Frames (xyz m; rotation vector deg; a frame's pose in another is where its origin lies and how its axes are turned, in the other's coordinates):
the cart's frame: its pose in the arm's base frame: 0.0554 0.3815 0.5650 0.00 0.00 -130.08
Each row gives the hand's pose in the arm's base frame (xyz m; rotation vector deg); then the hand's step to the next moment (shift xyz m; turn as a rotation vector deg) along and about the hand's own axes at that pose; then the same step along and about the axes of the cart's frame.
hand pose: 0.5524 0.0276 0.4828 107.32 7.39 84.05
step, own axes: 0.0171 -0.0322 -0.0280 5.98 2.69 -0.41
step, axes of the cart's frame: -0.0299 -0.0347 -0.0036 -1.42 -0.23 6.41
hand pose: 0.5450 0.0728 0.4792 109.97 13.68 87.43
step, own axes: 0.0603 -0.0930 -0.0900 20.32 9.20 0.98
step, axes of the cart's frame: -0.0783 -0.1194 0.0014 -5.49 1.49 21.59
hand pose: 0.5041 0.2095 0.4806 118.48 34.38 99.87
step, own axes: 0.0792 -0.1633 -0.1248 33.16 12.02 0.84
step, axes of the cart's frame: -0.0579 -0.2125 -0.0007 -10.25 0.05 33.76
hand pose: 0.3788 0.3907 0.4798 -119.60 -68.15 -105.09
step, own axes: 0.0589 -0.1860 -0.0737 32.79 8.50 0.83
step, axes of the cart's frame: 0.0254 -0.2070 -0.0022 -10.57 -3.04 32.05
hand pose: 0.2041 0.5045 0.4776 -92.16 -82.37 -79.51
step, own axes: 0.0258 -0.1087 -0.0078 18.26 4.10 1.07
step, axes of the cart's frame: 0.0461 -0.1020 0.0029 -6.17 -2.46 17.53
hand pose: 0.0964 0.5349 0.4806 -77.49 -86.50 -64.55
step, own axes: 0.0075 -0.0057 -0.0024 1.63 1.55 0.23
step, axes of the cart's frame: 0.0045 -0.0047 0.0072 -1.44 0.57 1.65
